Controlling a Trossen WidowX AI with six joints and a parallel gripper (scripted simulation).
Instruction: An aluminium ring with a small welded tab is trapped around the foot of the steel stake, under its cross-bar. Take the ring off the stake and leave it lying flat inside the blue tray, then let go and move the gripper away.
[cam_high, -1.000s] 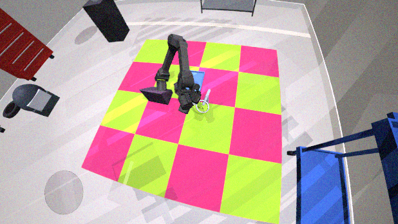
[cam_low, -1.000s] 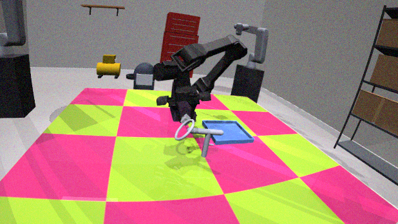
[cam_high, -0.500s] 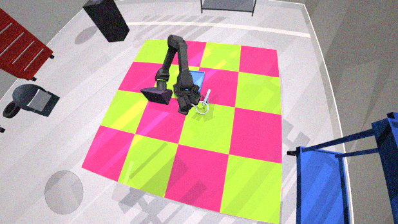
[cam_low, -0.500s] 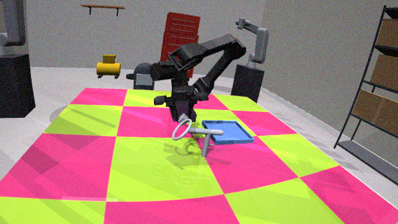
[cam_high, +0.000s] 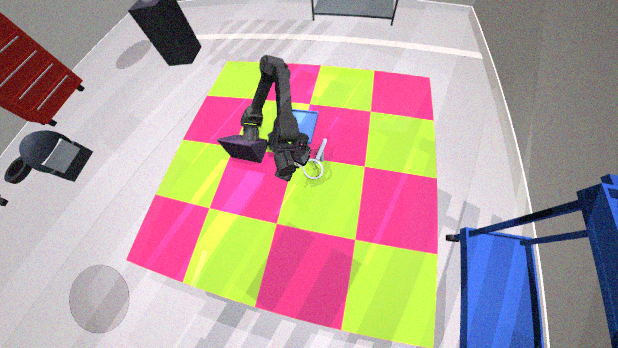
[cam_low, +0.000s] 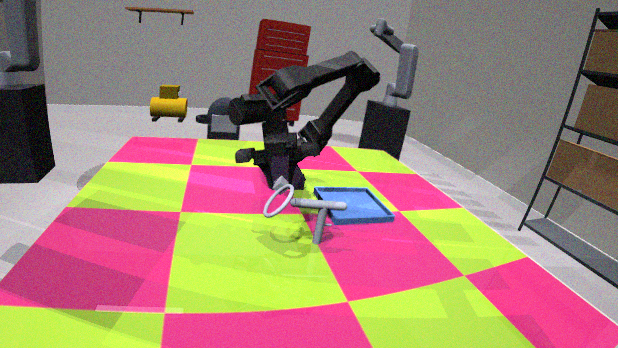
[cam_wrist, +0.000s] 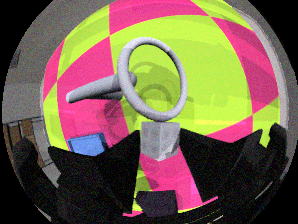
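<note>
Right now the blue tray is 6 cm behind my gripper tip, 26 cm to the left of it and 9 cm below it. From my gripper tip the other things lie so: aluminium ring: 4 cm ahead, 2 cm to the right.
</note>
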